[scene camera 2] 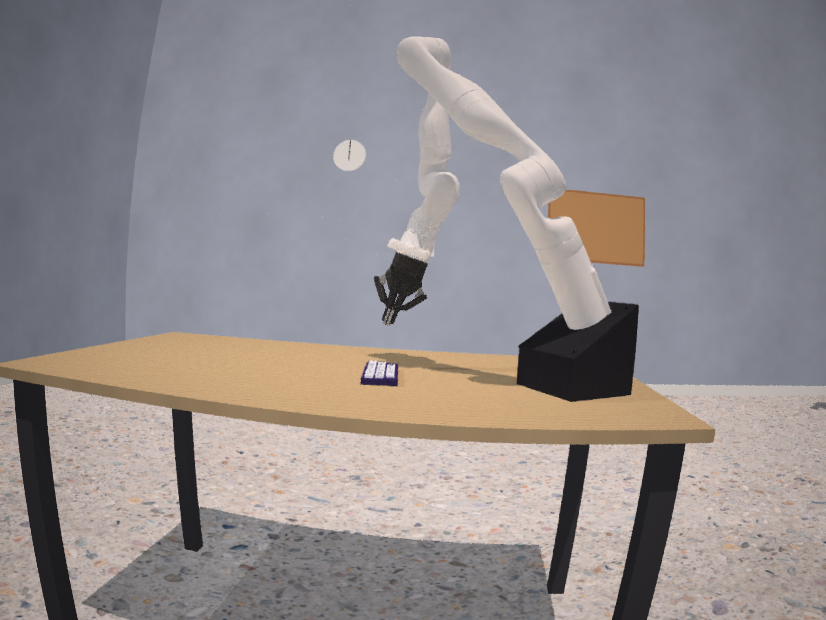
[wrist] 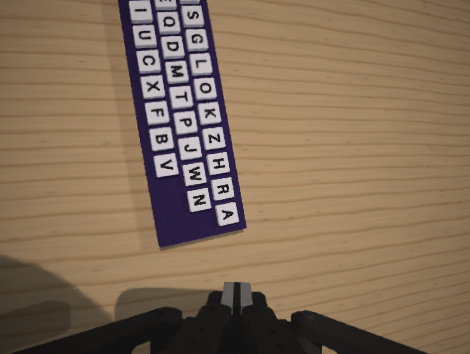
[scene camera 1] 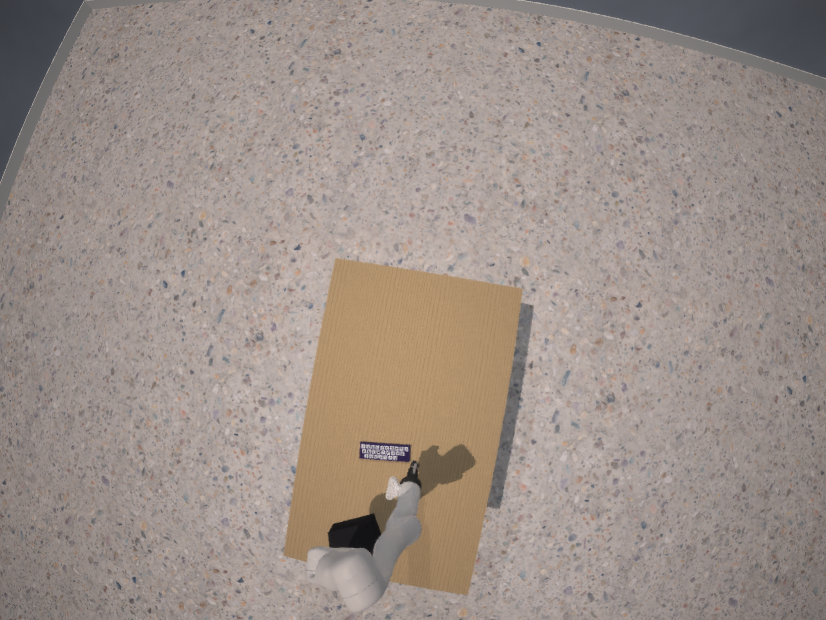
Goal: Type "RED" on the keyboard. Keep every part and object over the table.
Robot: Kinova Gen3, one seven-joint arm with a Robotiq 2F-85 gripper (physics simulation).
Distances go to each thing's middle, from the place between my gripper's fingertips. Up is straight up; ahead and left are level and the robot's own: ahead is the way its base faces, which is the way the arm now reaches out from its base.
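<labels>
From the keyboard (scene camera 1: 379, 451), my hand is 12 cm to the right of it and 3 cm past it, and it's 9 cm above it.
</labels>
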